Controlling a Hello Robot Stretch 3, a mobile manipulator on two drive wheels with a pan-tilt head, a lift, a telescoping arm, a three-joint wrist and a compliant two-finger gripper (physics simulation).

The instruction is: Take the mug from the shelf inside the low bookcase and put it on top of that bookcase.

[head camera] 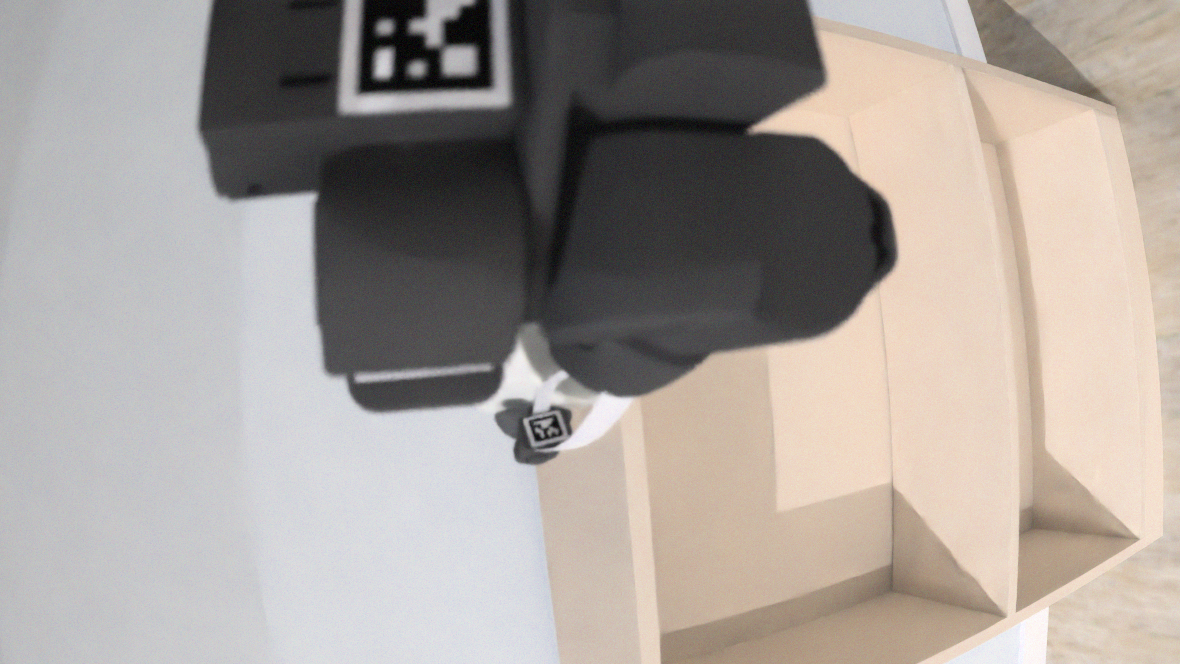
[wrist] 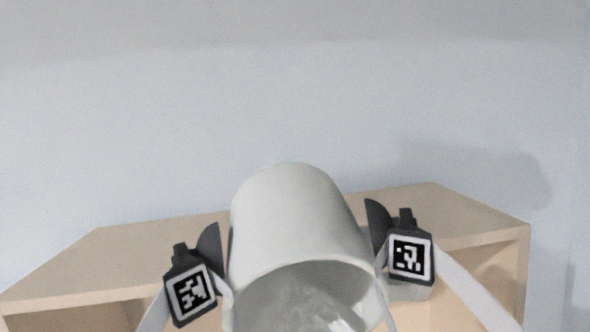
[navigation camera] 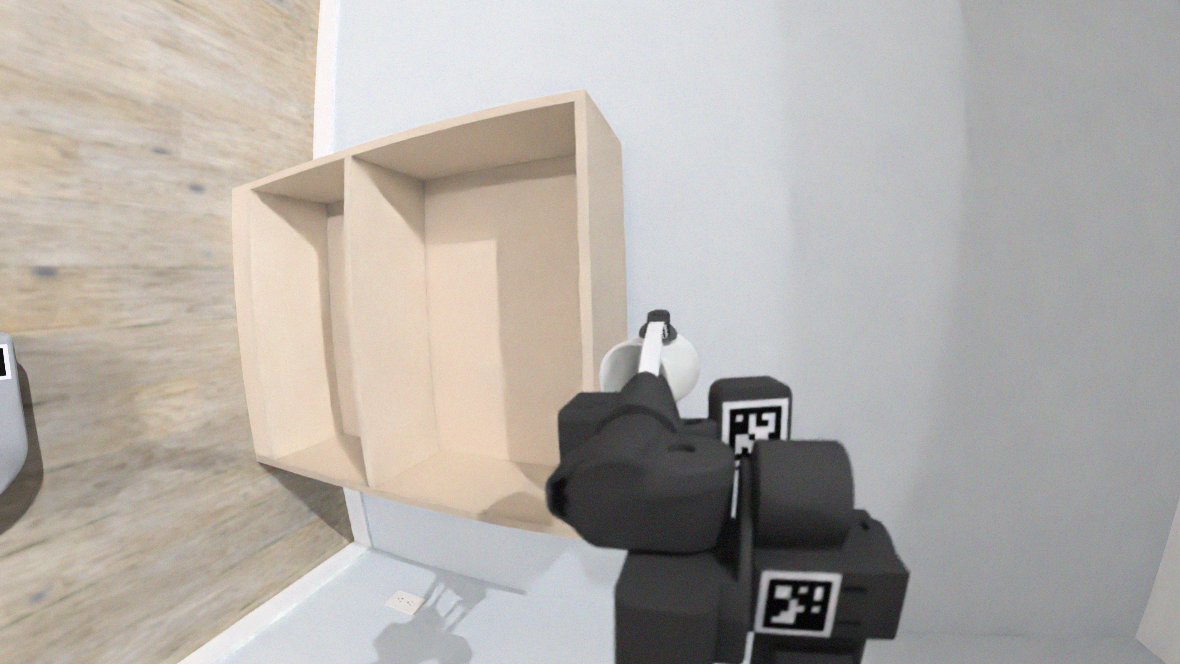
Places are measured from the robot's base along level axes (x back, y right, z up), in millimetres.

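Pixels of known places: gripper, fingertip midpoint: (navigation camera: 661, 372).
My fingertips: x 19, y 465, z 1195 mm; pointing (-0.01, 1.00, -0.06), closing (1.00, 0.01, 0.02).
Behind a point stands the place of what it marks.
A white mug (head camera: 519, 375) @[x -3, y 411, z 1209 mm] (navigation camera: 683, 363) @[x 5, y 438, z 1221 mm] (wrist: 292, 215) is held between the fingertips of my gripper (wrist: 294, 231) @[x 18, y 465, z 1195 mm]. Its open mouth faces the wrist camera, and part of its handle shows behind the right finger. In the head view my wrist hides most of the mug. The low wooden bookcase (head camera: 584, 528) @[x -162, y 782, z 1060 mm] (navigation camera: 604, 206) @[x -237, y 759, z 1060 mm] (wrist: 125, 255) has a flat top board and two compartments. In the navigation view the mug overlaps the top board's edge. In the wrist view it stands out against the top board and the wall. Its exact height over the board cannot be told.
A pale wall (head camera: 371, 528) @[x -174, y 960, z 1268 mm] (navigation camera: 825, 206) @[x -262, y 956, z 1510 mm] (wrist: 280, 100) rises behind the bookcase. A wall outlet (navigation camera: 405, 602) @[x 828, y 812, z 403 mm] is low beside it in the navigation view. Wooden floor (head camera: 1155, 412) (navigation camera: 148, 247) @[x -236, y 441, z 0 mm] lies in front, with part of my base (navigation camera: 9, 437) @[x 133, y 146, z 160 mm] at the left edge.
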